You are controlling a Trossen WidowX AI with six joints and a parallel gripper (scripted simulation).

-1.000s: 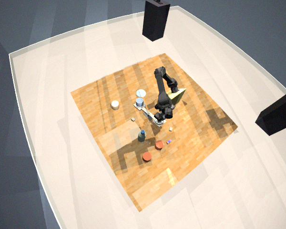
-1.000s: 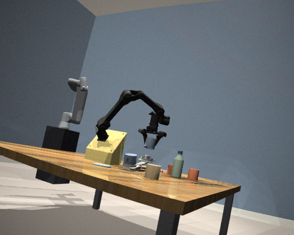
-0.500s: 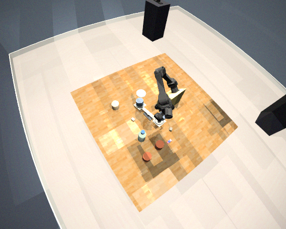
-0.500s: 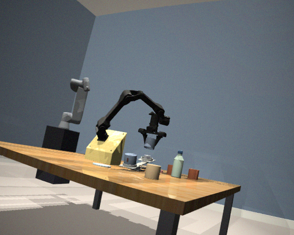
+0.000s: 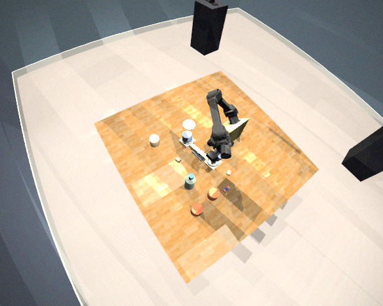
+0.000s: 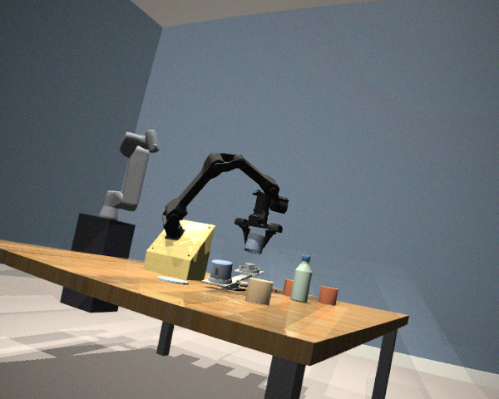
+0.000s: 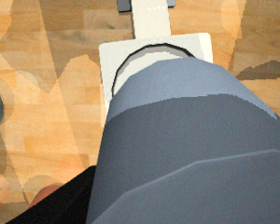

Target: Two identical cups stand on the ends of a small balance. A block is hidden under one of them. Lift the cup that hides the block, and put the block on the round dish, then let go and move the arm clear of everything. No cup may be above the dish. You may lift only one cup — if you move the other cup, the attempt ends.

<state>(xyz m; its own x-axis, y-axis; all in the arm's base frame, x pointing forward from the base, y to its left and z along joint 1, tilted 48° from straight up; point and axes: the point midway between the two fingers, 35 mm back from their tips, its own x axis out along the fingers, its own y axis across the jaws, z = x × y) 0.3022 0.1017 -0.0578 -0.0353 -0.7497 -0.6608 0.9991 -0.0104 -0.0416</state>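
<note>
Right now my gripper tip is 140 mm to the left of the balance beam and 130 mm above it. From my gripper tip the other things lie so: cup (20 mm to the left, 10 mm above); balance (150 mm below, 130 mm to the right, 10 mm ahead); green bottle (220 mm ahead, 60 mm below).
</note>
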